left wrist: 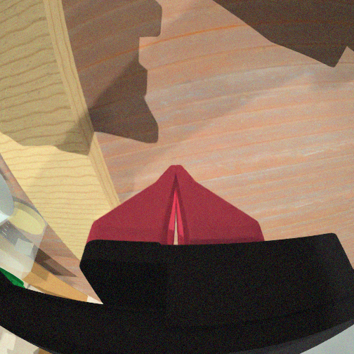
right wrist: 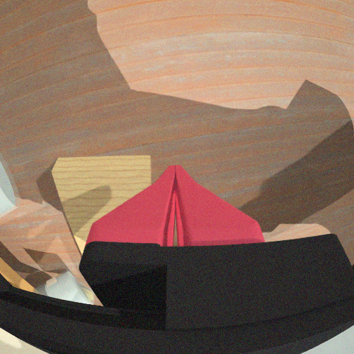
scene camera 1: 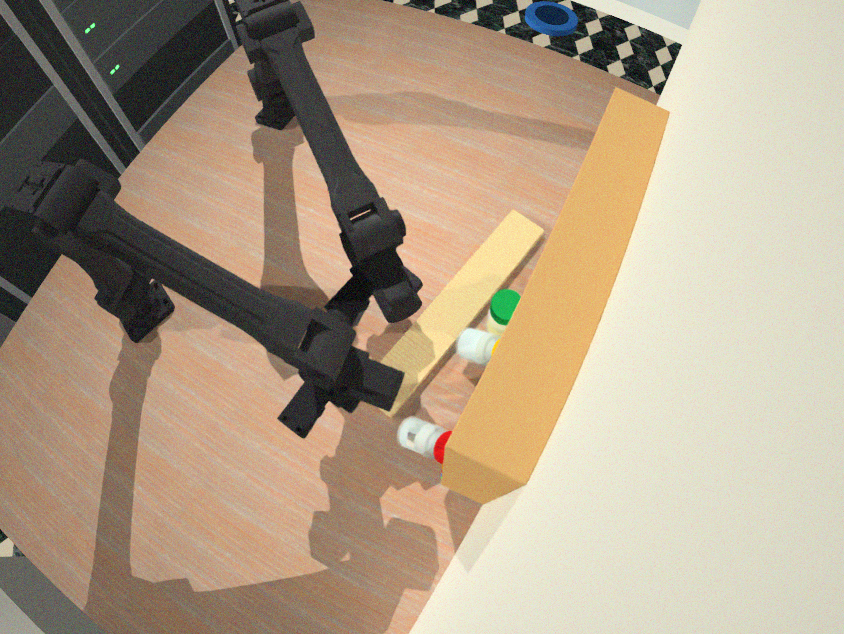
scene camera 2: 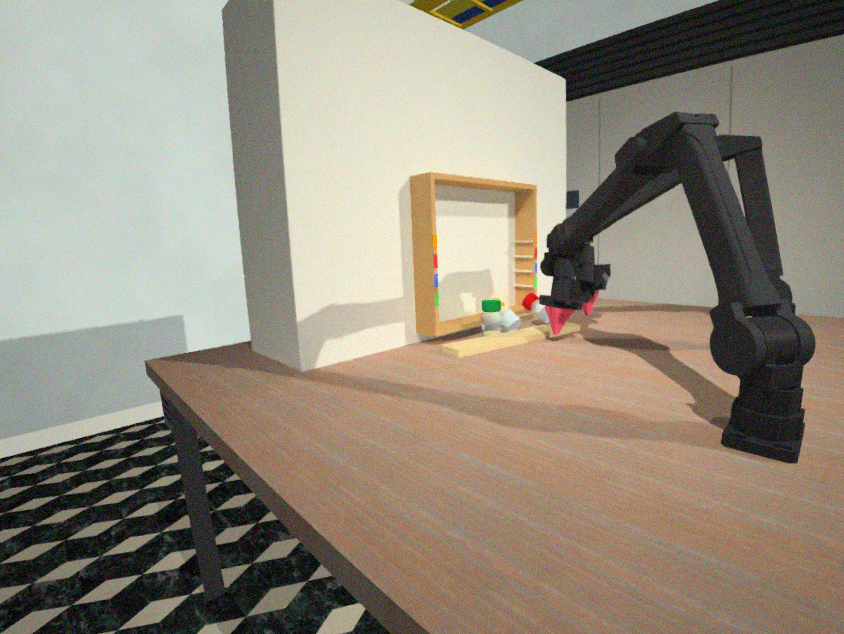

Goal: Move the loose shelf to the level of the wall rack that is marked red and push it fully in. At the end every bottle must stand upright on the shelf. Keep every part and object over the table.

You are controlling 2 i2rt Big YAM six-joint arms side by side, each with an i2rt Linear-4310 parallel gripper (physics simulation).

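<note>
The loose shelf (scene camera 1: 470, 293) (scene camera 2: 477, 346) (left wrist: 42, 187) (right wrist: 107, 172) lies flat in front of the wall rack (scene camera 1: 559, 307) (scene camera 2: 423, 259). Red marks (scene camera 2: 435, 260) show on the rack's uprights, second from the top. The green-capped bottle (scene camera 1: 505, 307) (scene camera 2: 491, 315) stands upright between shelf and rack. The yellow-capped bottle (scene camera 1: 475, 346) (scene camera 2: 509, 319) is tipped towards the rack beside it. The red-capped bottle (scene camera 1: 417, 434) (scene camera 2: 540, 312) is tipped with its cap at the rack, past the shelf's end. My left gripper (left wrist: 175, 174) (scene camera 2: 558, 331) and right gripper (right wrist: 175, 167) are shut, empty, beside the shelf's long front edge and near its end.
The two forearms are close together in scene camera 1, near the shelf's lower-left end. The pale wall (scene camera 1: 716, 341) (scene camera 2: 354, 170) stands behind the rack. The wooden table (scene camera 1: 225, 443) (scene camera 2: 477, 464) ends at a front-left edge in scene camera 2, with checkered floor below.
</note>
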